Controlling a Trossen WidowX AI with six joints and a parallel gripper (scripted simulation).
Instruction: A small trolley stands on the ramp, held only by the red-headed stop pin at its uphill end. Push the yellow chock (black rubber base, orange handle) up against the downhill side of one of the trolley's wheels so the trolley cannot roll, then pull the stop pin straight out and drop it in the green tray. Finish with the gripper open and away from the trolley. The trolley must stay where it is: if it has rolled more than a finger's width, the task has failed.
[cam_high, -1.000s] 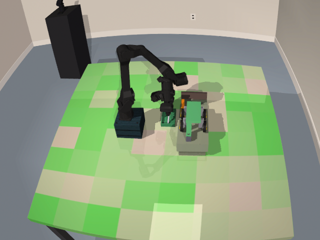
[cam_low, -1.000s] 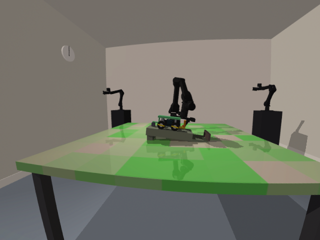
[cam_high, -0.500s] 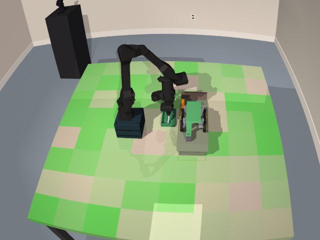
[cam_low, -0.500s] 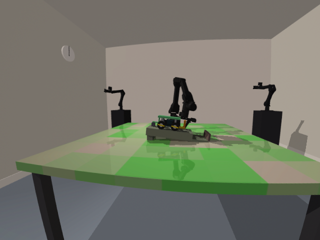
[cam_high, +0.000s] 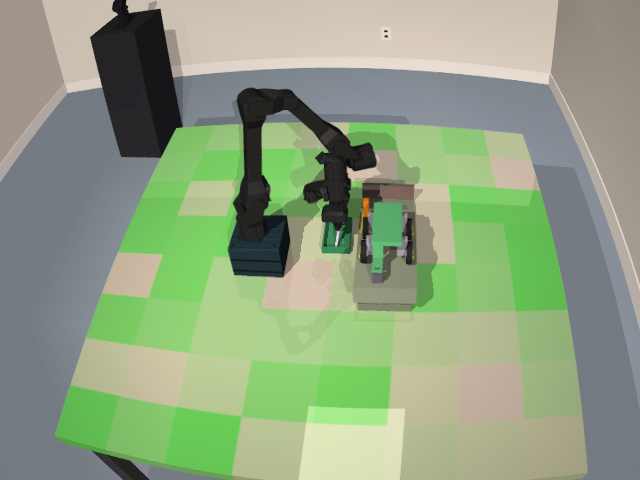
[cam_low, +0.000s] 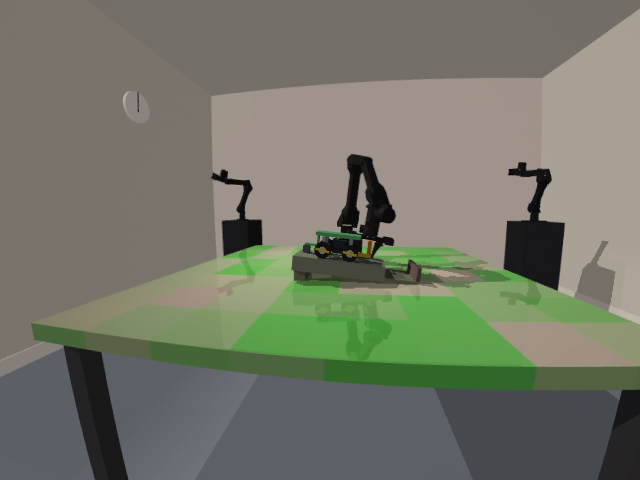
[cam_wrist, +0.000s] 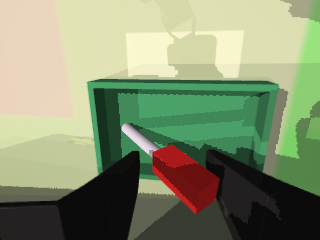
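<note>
Right now my gripper tip is 50 mm above the green tray. From my gripper tip the other things lie so: yellow chock 70 mm ahead, 40 mm above; then red-headed stop pin 10 mm to the right; then grey ramp 140 mm ahead, 80 mm to the right.
</note>
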